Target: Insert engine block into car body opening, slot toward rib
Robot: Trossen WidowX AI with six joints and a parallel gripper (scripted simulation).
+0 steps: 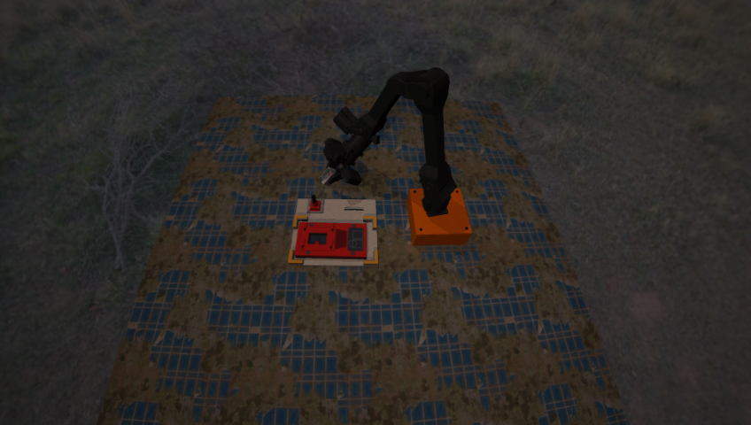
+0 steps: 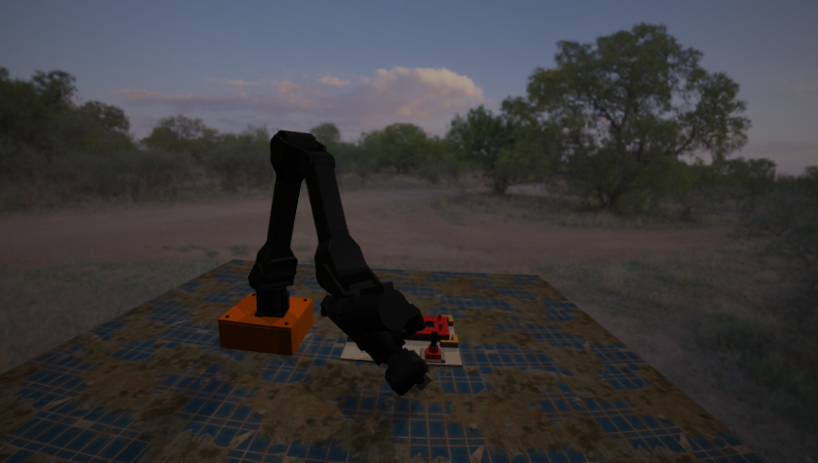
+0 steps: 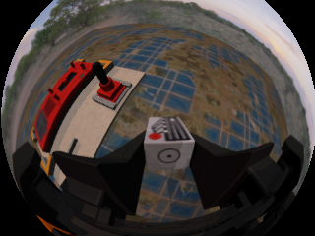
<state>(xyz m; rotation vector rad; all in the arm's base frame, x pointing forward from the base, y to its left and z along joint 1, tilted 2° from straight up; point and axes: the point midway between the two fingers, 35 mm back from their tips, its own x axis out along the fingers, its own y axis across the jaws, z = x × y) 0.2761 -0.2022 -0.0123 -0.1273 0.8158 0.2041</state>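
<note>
Now: gripper tip 1 cm past the grey engine block, 1 cm to the left of it and 1 cm below it.
</note>
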